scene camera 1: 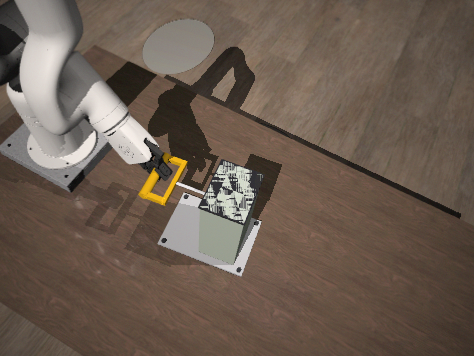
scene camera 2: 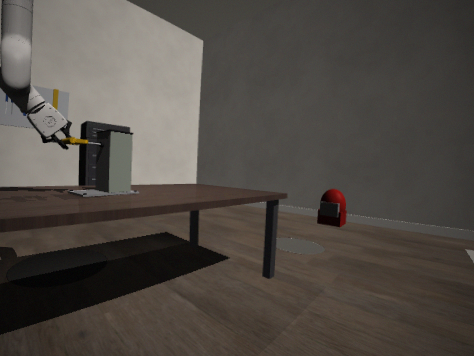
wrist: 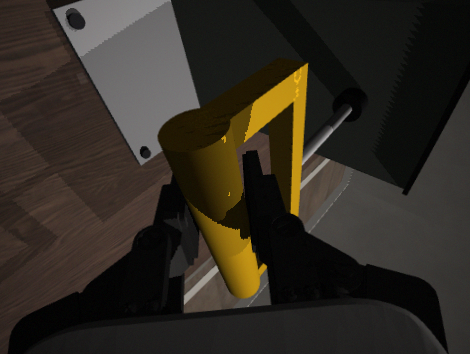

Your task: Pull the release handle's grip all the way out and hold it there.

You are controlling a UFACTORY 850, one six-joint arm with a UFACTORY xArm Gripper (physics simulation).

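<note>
The yellow release handle is a rectangular frame with a round grip bar [scene camera 1: 151, 184] [scene camera 2: 74, 141] [wrist: 210, 185]. A thin pale rod [scene camera 1: 190, 188] [scene camera 2: 95, 144] [wrist: 327, 132] joins it to the upper part of a tall box [scene camera 1: 220, 237] [scene camera 2: 120, 162], and a length of the rod shows between frame and box. In the wrist view the rod enters a dark round collar [wrist: 351, 104] on the box's dark face. My gripper [scene camera 1: 162, 167] [scene camera 2: 65, 142] [wrist: 220, 176] is shut on the grip bar, one finger on each side, the right one inside the frame. The grip is held above the table.
The box stands on a pale bolted plate [scene camera 1: 175, 230] [scene camera 2: 82, 193] [wrist: 120, 95] on the wooden table [scene camera 1: 320, 260] [scene camera 2: 210, 197]. The arm's grey base plate [scene camera 1: 47, 172] is at the table's left. A dark cabinet [scene camera 2: 88, 155] stands behind the box. A red object [scene camera 2: 333, 200] is on the floor by the wall.
</note>
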